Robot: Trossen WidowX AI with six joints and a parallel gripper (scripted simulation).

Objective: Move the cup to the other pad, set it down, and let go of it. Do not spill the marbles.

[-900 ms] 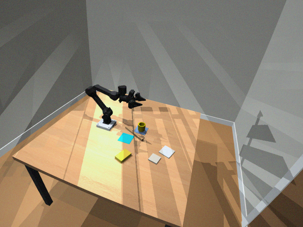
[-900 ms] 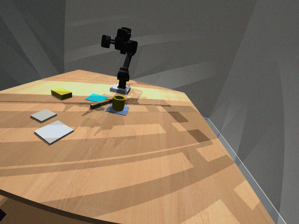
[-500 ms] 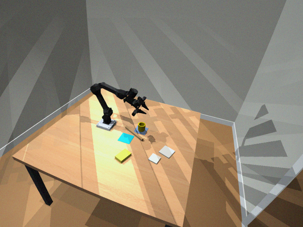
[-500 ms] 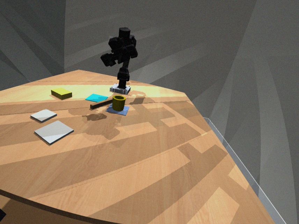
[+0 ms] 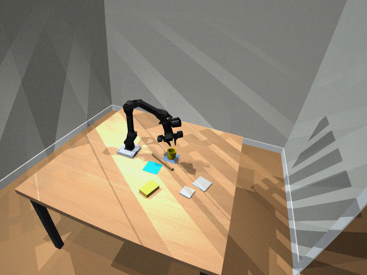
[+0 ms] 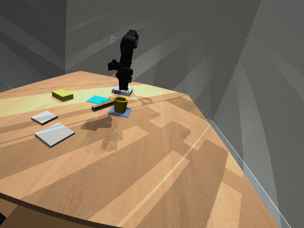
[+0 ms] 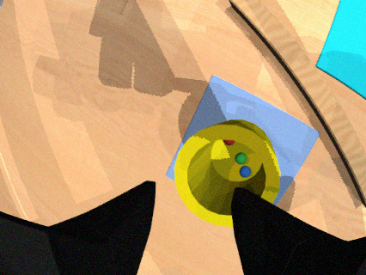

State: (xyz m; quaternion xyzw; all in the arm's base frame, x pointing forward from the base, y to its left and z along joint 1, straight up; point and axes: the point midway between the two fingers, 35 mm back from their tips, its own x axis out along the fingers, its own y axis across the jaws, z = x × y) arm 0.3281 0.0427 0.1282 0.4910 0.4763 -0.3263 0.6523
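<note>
Now: gripper tip 90 mm above the yellow cup, 10 mm to the right of it and 10 mm past it. Also, from my gripper tip: blue marble: 110 mm below, 20 mm to the left, 20 mm behind; blue-grey pad: 130 mm below, 10 mm to the left, 10 mm behind; red marble: 110 mm below.
</note>
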